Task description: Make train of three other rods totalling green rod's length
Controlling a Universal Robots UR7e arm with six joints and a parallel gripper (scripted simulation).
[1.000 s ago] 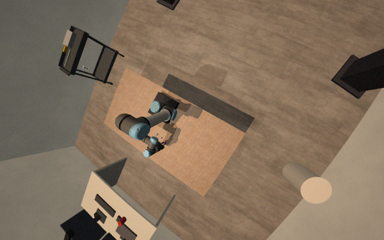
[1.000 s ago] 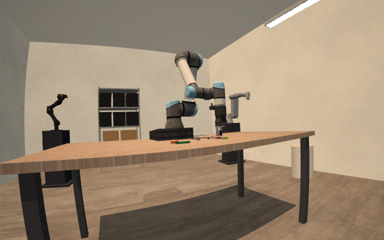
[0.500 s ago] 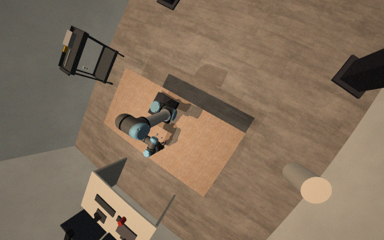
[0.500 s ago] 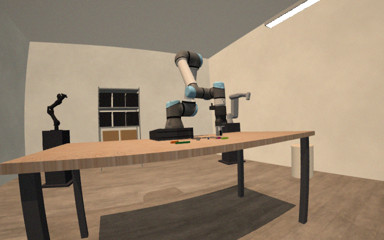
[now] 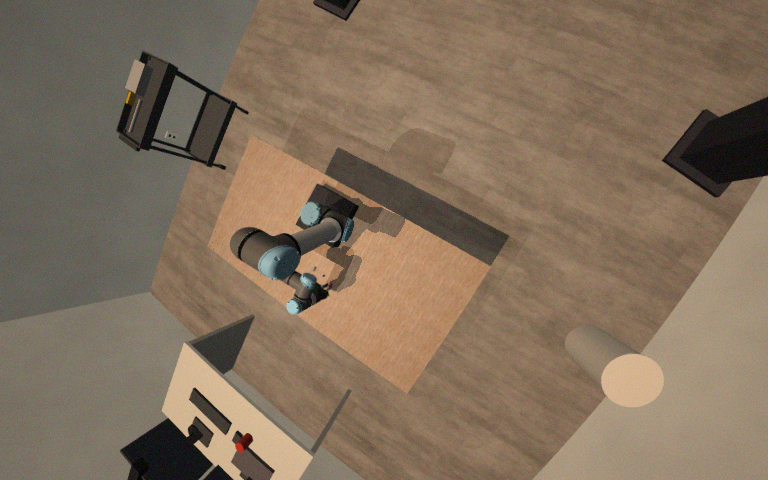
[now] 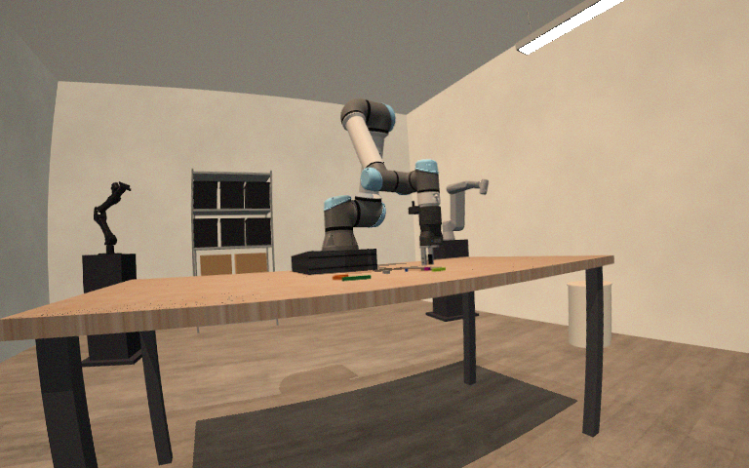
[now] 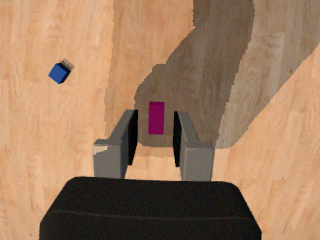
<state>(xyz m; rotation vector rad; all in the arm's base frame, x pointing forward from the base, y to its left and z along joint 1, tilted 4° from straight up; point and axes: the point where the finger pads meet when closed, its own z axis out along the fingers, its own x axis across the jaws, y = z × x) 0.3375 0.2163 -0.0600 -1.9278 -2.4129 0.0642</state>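
The magenta rod lies 3 cm below my hand. Round my hand: lime rod (7 cm ahead, 3 cm below); then small blue rod (7 cm to the right, 3 cm below, 2 cm behind); then grey rod (15 cm to the right, 3 cm below, 1 cm behind).
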